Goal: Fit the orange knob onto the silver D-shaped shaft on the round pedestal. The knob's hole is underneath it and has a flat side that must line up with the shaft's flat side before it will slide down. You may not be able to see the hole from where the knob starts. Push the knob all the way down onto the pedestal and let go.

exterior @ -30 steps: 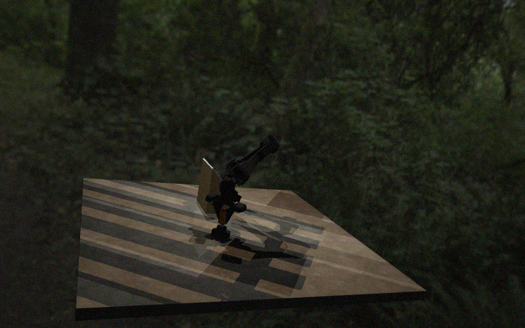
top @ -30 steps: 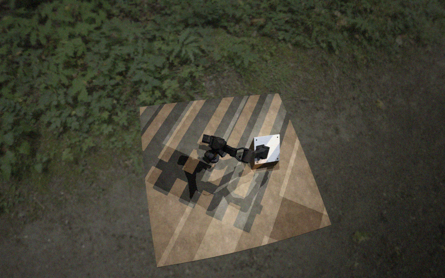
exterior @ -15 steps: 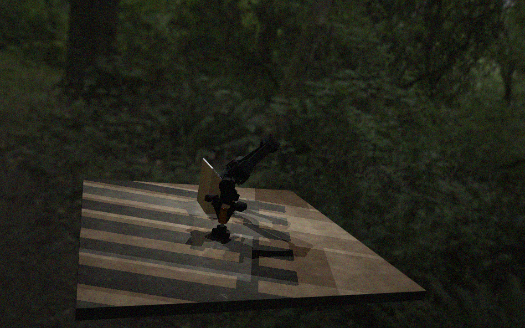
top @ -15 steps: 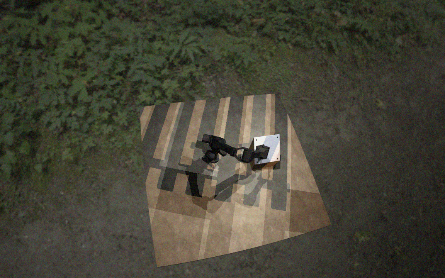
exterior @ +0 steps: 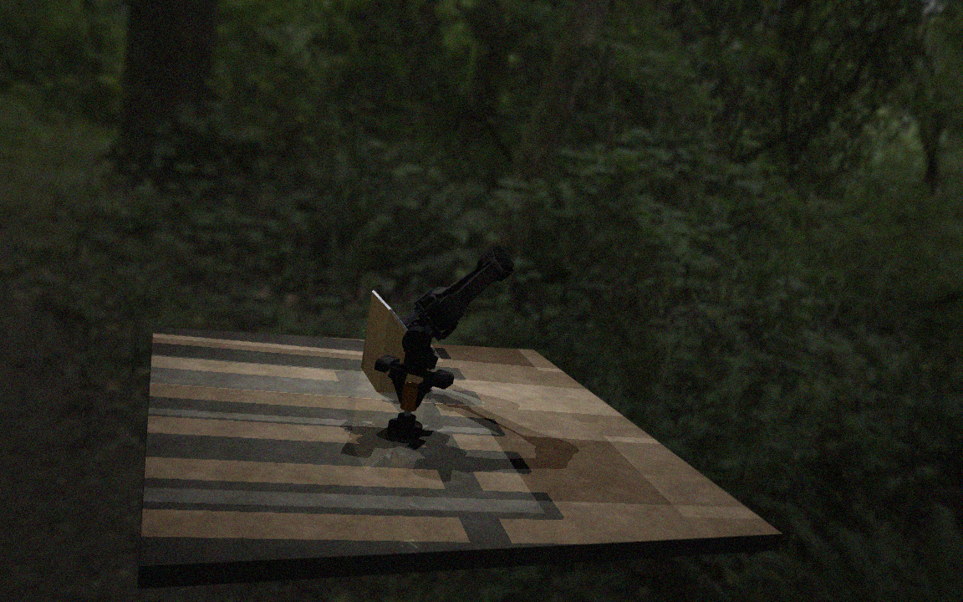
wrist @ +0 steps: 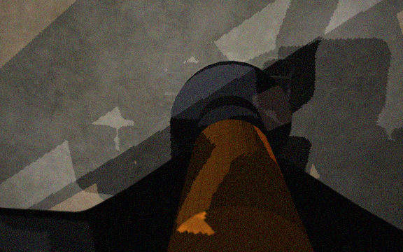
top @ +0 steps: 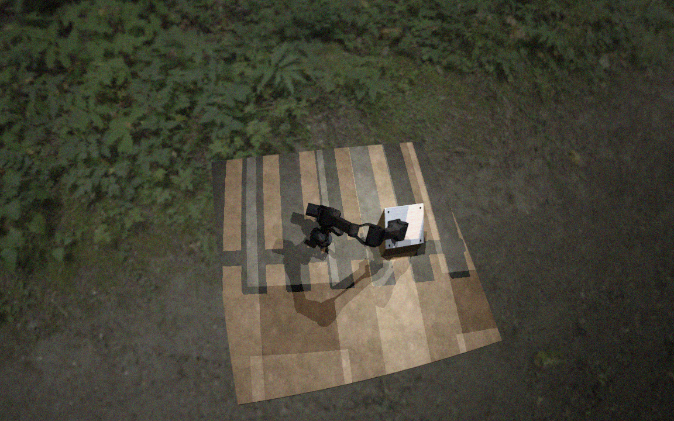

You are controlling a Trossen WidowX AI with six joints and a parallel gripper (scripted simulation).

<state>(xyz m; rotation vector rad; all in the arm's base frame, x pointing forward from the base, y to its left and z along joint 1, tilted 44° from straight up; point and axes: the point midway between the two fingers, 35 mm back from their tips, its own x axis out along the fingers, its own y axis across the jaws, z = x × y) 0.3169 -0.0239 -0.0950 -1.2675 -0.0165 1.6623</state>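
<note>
My gripper tip is 3 cm below the orange knob. Also, from my gripper tip: round dark pedestal: 4 cm below.
</note>
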